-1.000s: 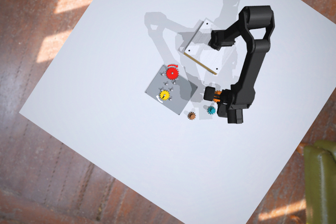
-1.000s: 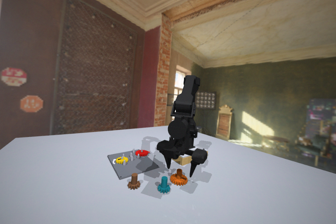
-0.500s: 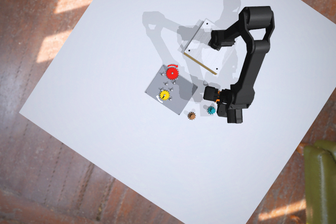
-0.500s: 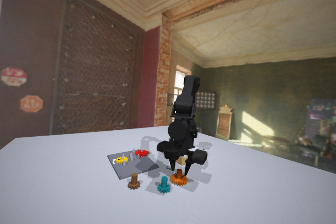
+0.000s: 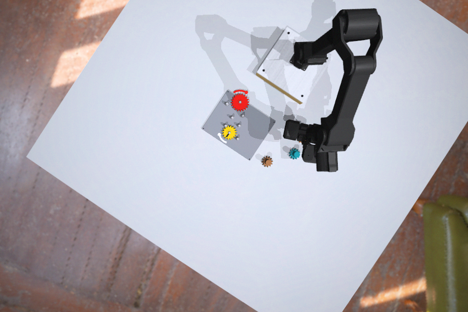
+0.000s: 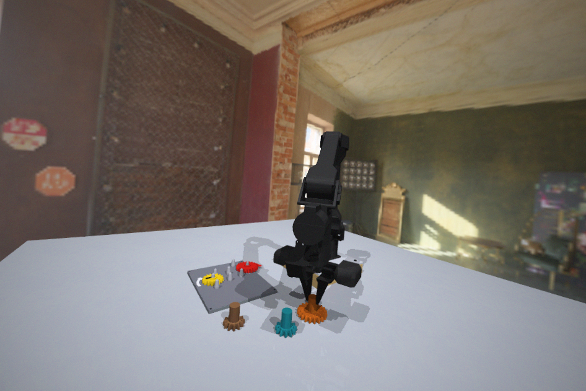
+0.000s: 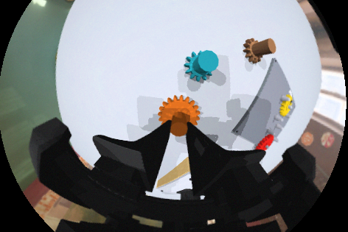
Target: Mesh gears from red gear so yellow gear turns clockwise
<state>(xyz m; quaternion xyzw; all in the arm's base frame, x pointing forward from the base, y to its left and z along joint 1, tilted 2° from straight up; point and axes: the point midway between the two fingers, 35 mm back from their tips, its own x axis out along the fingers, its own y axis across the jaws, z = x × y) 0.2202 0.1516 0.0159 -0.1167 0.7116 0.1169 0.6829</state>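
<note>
My gripper tip is now 130 mm short of the yellow gear, 240 mm to the left of it and 10 mm above it. The rest, counted from my gripper tip: brown gear: 150 mm ahead, 60 mm to the right, 10 mm below; orange gear: 10 mm below; teal gear: 80 mm ahead, 10 mm to the left, 10 mm below.
</note>
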